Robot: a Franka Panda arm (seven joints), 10 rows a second.
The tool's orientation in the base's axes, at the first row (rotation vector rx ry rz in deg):
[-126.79 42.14 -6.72]
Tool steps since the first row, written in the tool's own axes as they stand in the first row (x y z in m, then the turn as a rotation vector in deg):
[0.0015 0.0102 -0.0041 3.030 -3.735 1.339]
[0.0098 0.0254 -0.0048 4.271 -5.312 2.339]
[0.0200 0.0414 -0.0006 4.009 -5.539 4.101]
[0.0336 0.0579 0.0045 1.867 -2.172 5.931]
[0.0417 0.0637 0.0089 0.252 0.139 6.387]
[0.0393 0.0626 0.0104 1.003 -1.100 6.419]
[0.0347 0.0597 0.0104 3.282 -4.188 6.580]
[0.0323 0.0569 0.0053 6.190 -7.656 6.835]
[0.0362 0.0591 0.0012 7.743 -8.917 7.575]
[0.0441 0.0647 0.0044 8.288 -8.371 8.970]
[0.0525 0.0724 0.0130 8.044 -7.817 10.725]
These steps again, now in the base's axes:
[-0.0048 -0.0089 -0.0047 4.672 1.197 1.290]
[-0.0053 -0.0218 -0.0162 6.747 2.009 1.542]
[-0.0030 -0.0329 -0.0320 7.179 3.429 0.530]
[0.0021 -0.0456 -0.0492 4.391 4.027 -2.808]
[0.0074 -0.0501 -0.0575 2.111 3.990 -4.528]
[0.0064 -0.0472 -0.0574 3.323 4.254 -3.779]
[0.0039 -0.0432 -0.0547 6.707 4.744 -2.029]
[0.0017 -0.0438 -0.0488 10.819 5.155 -0.165]
[0.0026 -0.0498 -0.0482 12.924 5.461 -0.005]
[0.0075 -0.0549 -0.0555 13.548 5.798 -1.433]
[0.0135 -0.0578 -0.0681 13.627 6.793 -2.998]

